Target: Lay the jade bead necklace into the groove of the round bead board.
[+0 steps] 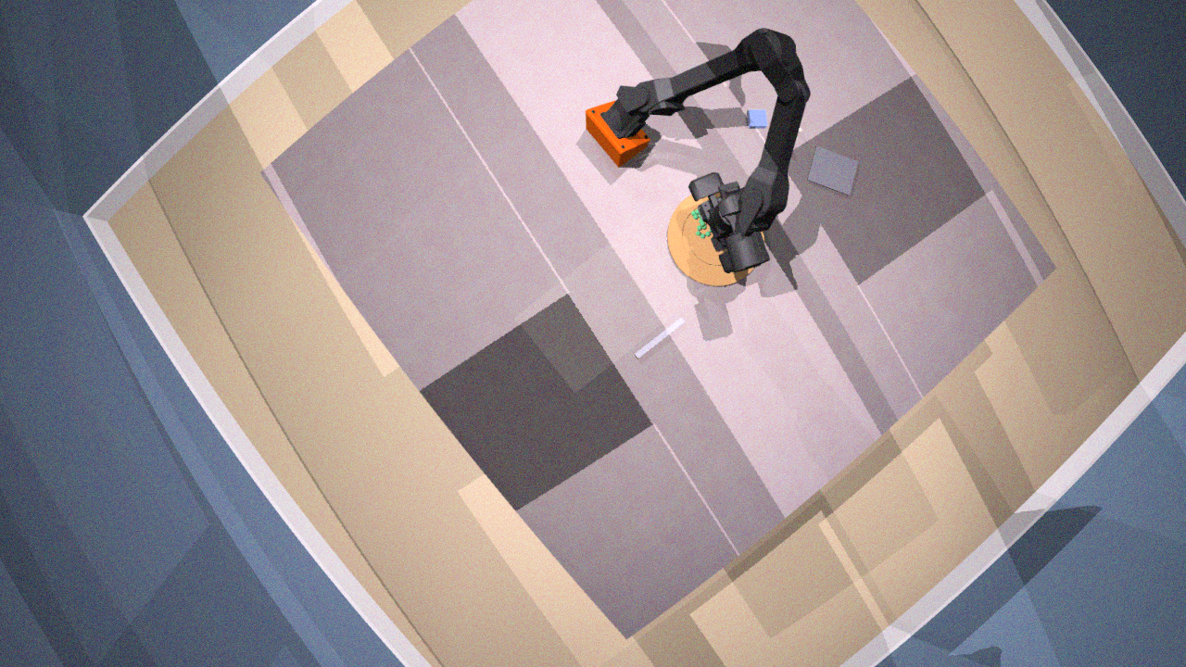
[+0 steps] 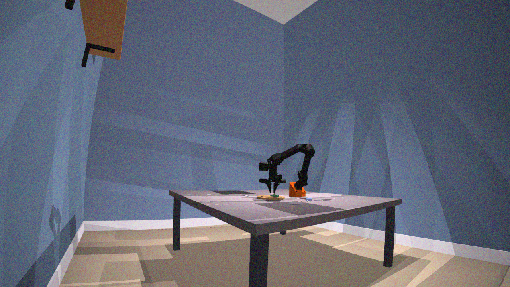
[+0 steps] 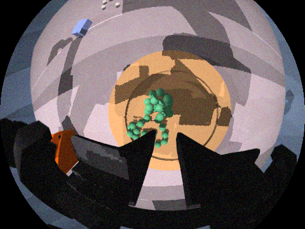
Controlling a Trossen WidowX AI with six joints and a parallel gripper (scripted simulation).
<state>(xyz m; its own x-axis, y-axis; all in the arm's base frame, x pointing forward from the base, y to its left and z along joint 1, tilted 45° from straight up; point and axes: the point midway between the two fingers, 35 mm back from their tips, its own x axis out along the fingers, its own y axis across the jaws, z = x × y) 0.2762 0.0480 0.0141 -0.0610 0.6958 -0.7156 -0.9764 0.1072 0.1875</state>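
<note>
The round tan bead board lies 3 cm below my gripper tip and 1 cm ahead of it. Also, from my gripper tip: white strip 21 cm to the right, 12 cm ahead, 4 cm below; pale square sheet 30 cm to the left, 4 cm below, 4 cm ahead; blue cube 23 cm to the left, 14 cm behind, 3 cm below.
</note>
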